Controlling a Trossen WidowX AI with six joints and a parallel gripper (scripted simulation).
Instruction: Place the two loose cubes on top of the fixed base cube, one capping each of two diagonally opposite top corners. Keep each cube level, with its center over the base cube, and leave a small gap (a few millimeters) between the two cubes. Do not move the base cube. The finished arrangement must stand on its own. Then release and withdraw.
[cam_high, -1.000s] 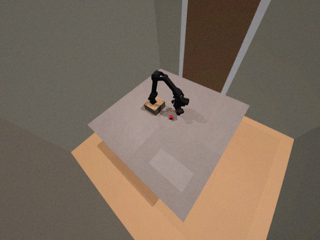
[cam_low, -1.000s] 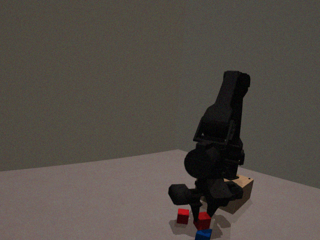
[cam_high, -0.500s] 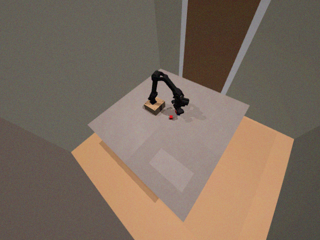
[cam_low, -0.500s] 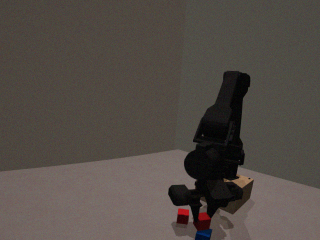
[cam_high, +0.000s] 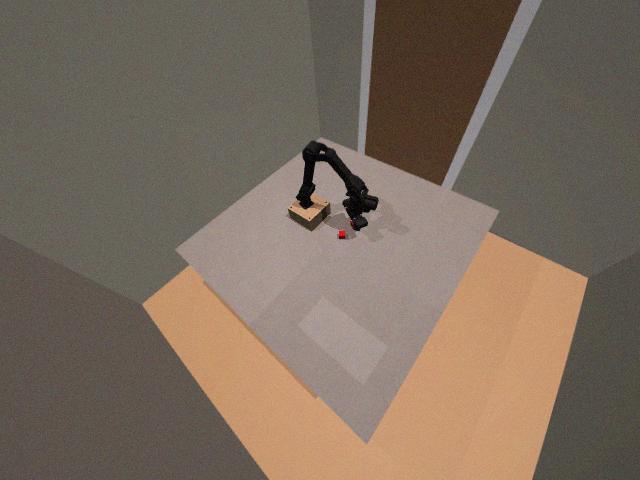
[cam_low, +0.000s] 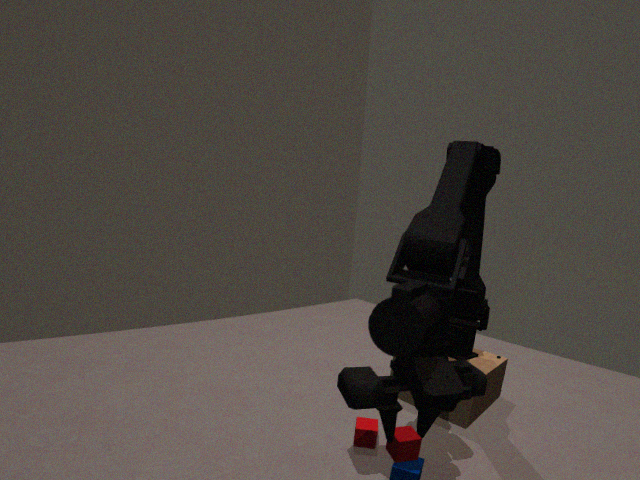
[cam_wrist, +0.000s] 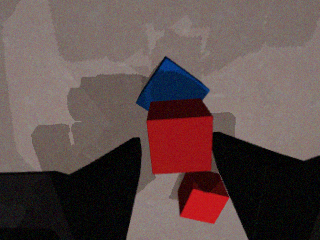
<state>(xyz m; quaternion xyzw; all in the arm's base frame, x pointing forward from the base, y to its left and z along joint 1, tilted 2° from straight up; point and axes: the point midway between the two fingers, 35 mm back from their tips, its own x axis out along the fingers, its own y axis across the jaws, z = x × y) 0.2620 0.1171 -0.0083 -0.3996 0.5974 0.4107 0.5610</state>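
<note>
The blue cube is 4 cm below my gripper tip, 2 cm to the left of it and 1 cm ahead of it.
</note>
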